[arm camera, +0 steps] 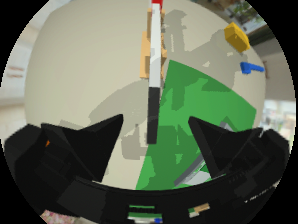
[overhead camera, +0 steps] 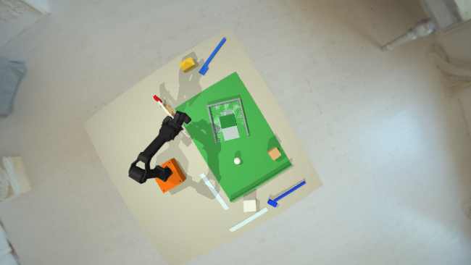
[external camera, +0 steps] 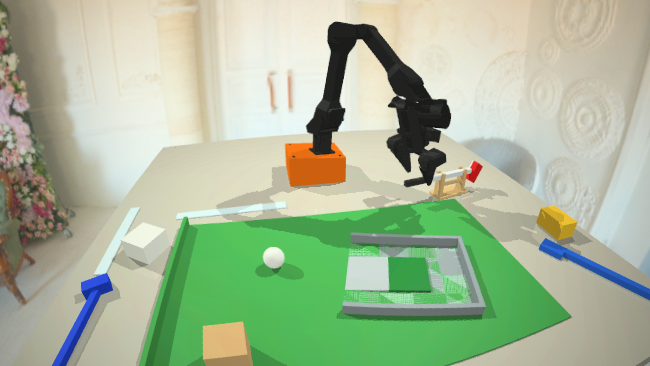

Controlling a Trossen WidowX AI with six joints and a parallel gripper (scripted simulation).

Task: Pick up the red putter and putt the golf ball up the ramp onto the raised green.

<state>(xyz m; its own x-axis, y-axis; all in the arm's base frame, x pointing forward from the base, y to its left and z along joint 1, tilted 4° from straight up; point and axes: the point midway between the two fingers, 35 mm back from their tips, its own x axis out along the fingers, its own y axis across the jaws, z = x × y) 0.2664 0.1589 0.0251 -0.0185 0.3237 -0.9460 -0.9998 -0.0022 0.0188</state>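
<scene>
Now: gripper tip 1 cm past the red putter, 11 cm to the right of it and 1 cm above it. Round my gripper tip: yellow block 30 cm ahead, 28 cm to the left, 5 cm below; green mat 20 cm ahead, 29 cm to the right, 7 cm below; wooden stand 13 cm to the left, 4 cm below.
</scene>
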